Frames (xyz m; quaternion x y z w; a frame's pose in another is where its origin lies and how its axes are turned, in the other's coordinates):
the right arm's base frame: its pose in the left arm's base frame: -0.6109 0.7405 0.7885 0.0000 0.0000 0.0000 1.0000
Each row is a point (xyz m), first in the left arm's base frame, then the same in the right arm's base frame.
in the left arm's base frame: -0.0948 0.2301 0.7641
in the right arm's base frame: 0.5161 -0.5104 -0.0244
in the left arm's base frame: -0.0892 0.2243 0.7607
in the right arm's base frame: 0.5217 -0.5162 -0.0278
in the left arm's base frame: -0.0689 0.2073 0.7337
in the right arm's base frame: 0.5420 -0.5332 -0.0548
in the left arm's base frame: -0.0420 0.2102 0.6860
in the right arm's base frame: 0.5689 -0.5303 -0.1025
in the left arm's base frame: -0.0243 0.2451 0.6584
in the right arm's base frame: 0.5866 -0.4954 -0.1301
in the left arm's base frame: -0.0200 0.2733 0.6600
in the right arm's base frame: 0.5909 -0.4672 -0.1285
